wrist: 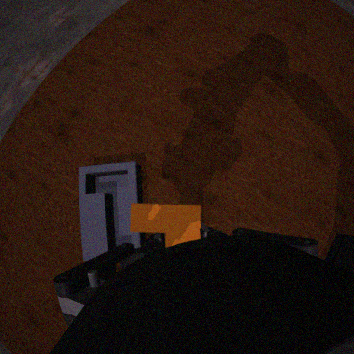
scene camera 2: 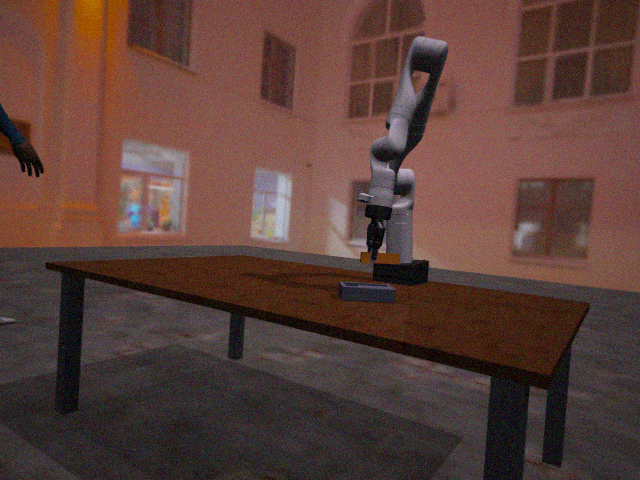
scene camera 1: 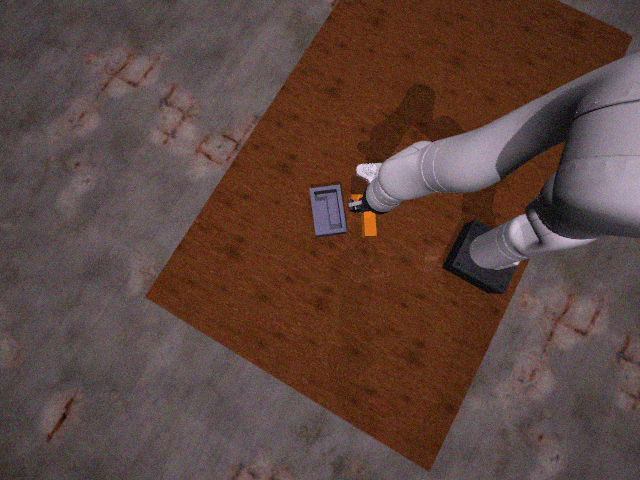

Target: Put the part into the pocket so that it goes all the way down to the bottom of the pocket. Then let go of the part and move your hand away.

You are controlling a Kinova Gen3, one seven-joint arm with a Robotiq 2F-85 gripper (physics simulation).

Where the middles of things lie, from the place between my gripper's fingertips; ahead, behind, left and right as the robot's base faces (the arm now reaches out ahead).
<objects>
My hand is 2 cm to the right of the orange L-shaped part (wrist: 181, 222) and 1 cm below it.
</objects>
